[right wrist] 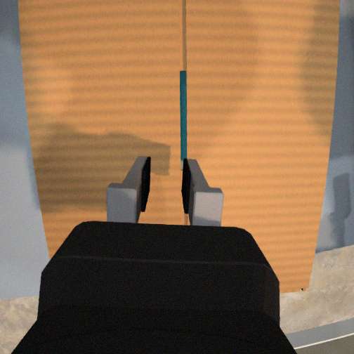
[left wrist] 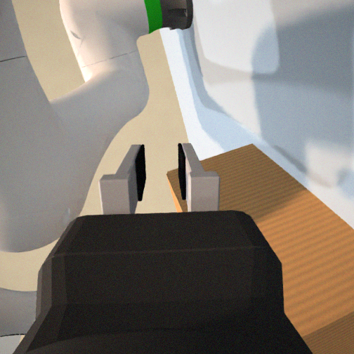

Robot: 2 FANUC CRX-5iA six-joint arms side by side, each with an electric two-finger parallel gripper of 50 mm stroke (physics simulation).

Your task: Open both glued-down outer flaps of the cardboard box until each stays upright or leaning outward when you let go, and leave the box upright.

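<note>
The cardboard box (left wrist: 300, 240) (right wrist: 260, 175) shows from above in the right wrist view, with both outer flaps lying flat and meeting at a narrow seam. A teal strip (right wrist: 183, 115) lies along the seam, with a small pale piece at its near end. My right gripper (right wrist: 166, 174) is open and empty above the box, its right finger over the seam near the strip's end. My left gripper (left wrist: 161, 161) is open and empty, near a corner of the box in the left wrist view. Its right finger hides part of the box's edge. The height of both grippers above the box is hard to tell.
A white robot arm (left wrist: 110, 85) with a green ring (left wrist: 154, 15) stands on the left of the left wrist view. A pale blue-white surface (left wrist: 220, 120) (right wrist: 12, 215) lies around the box. Shadows fall on the box top.
</note>
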